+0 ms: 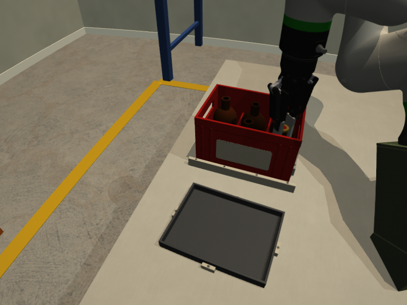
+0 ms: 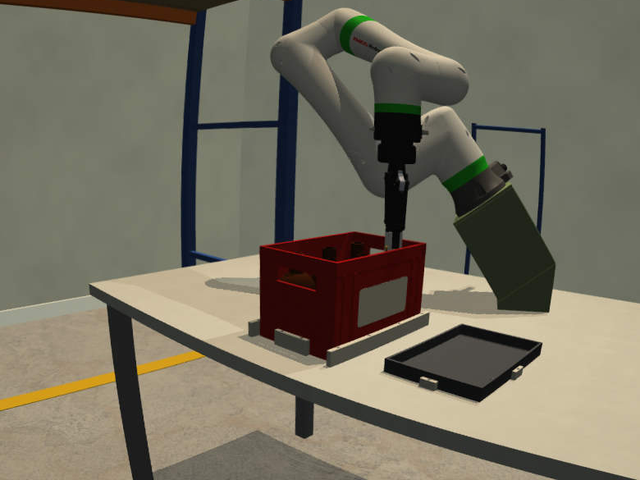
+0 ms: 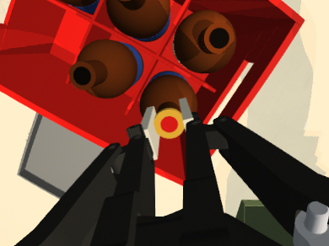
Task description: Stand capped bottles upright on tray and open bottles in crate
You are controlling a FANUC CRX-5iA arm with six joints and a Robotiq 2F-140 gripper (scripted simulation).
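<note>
The capped bottle lies 70 mm below my hand. From my hand the other things lie so: red crate: 90 mm ahead, 40 mm to the right, 80 mm below; then dark tray: 60 mm ahead, 240 mm to the left, 150 mm below.
</note>
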